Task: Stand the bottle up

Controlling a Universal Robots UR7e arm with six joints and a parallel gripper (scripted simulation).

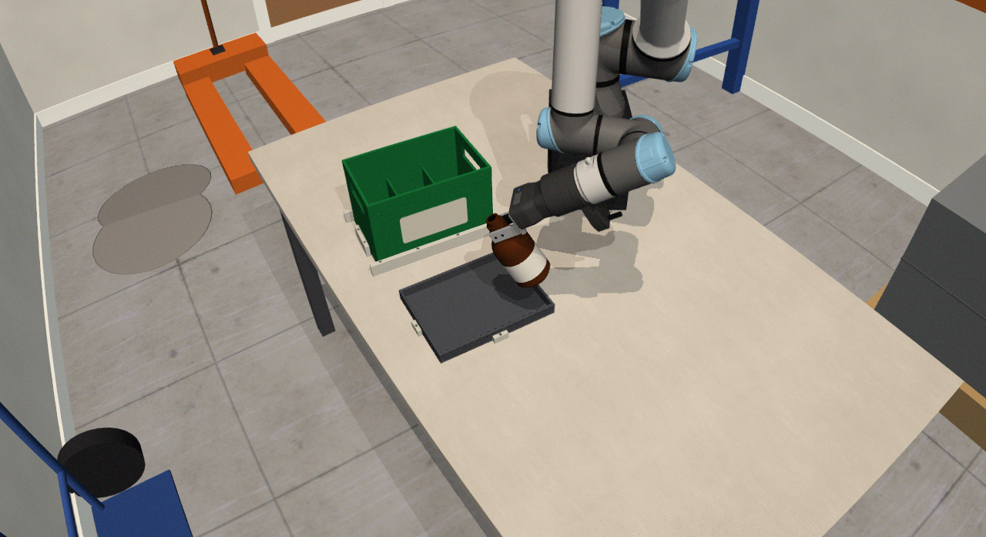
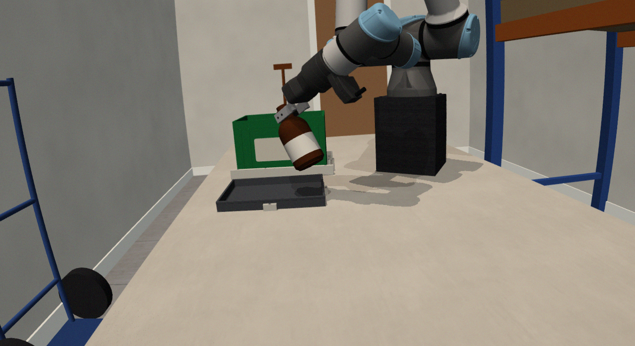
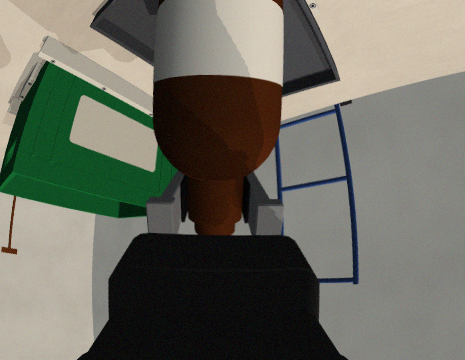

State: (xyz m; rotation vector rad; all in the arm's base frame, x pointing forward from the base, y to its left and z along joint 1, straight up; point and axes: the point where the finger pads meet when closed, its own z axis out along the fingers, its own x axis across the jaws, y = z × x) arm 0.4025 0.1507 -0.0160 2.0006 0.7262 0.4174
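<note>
The brown bottle lies 10 mm behind my hand, 20 mm to the left of it and 50 mm below it. Round my hand: green crate: 20 mm behind, 300 mm to the right, 120 mm below; tray: 40 mm ahead, 30 mm to the right, 190 mm below.
</note>
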